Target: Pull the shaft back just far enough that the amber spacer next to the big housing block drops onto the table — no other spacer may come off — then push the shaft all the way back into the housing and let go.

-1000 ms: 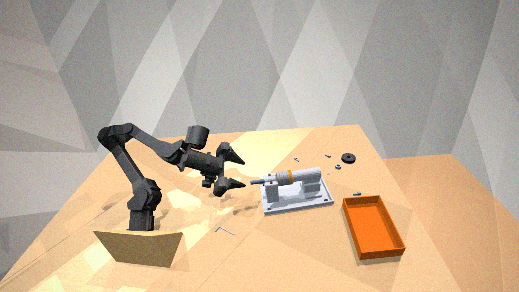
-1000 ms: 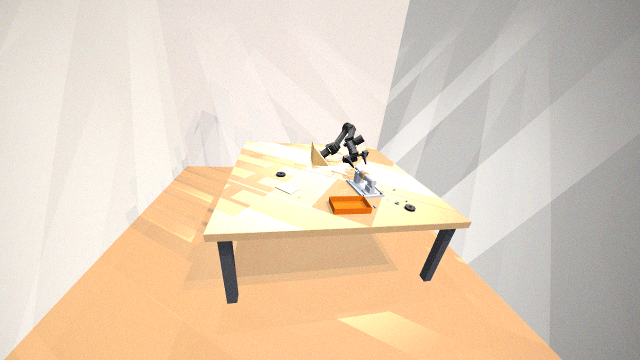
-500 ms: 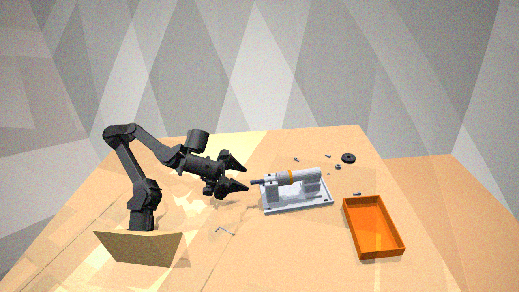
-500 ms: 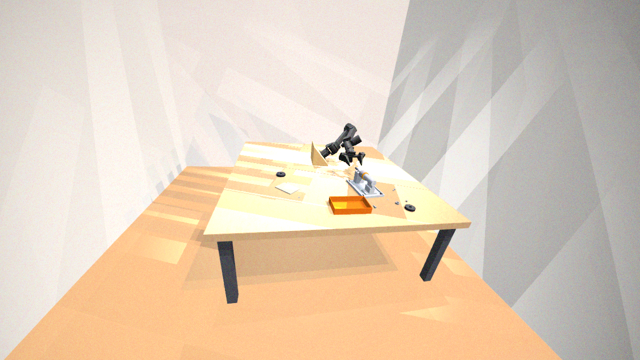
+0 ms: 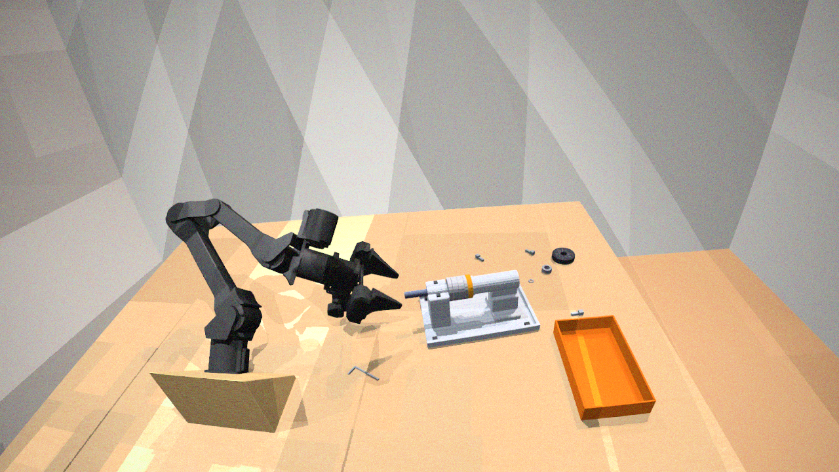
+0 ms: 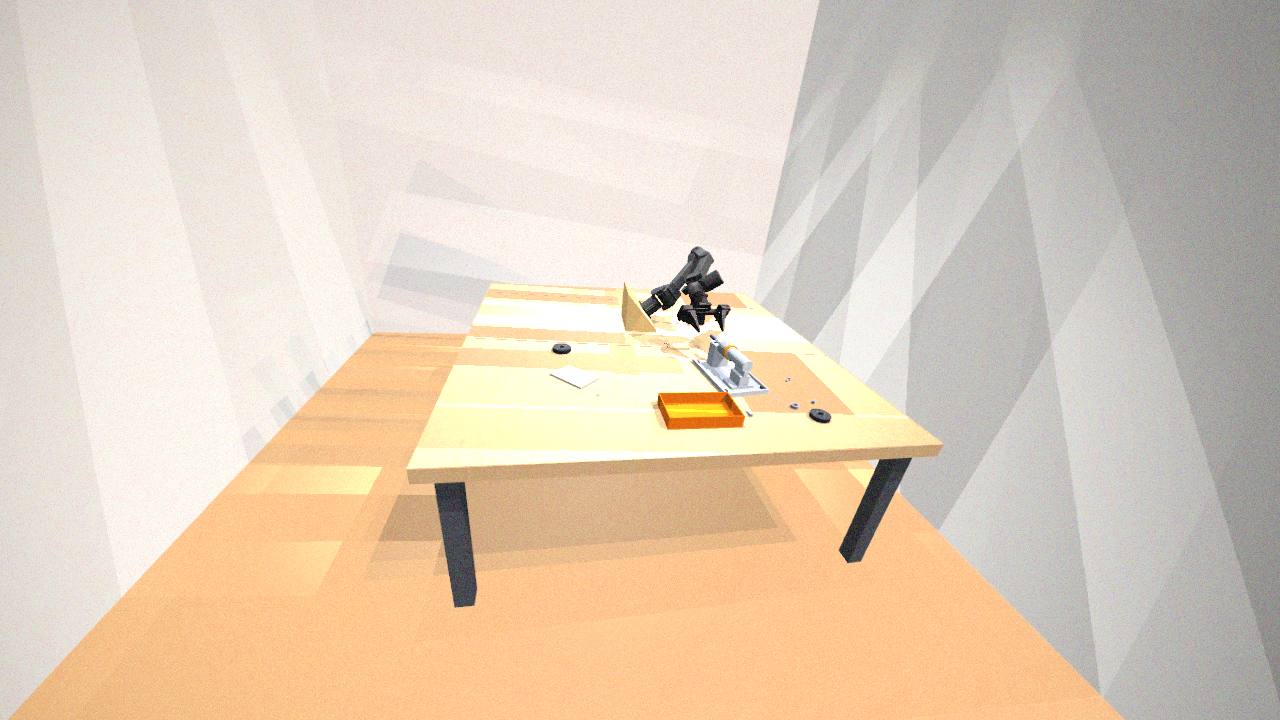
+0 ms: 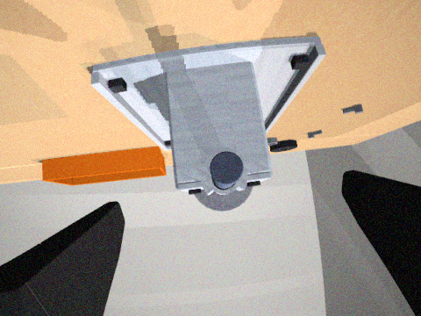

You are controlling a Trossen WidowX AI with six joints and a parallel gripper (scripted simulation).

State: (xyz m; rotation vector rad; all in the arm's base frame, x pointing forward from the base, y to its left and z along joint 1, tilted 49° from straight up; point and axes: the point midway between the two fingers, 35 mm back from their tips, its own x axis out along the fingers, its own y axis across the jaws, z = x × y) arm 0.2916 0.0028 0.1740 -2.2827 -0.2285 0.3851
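Right now my gripper tip is 90 mm short of the blue-grey shaft and 10 mm above it. The rest, counted from my gripper tip: allen key (120 mm to the right, 90 mm below, 90 mm behind); then nut (350 mm ahead, 120 mm to the left, 90 mm below); then amber spacer (140 mm ahead, 10 mm below).
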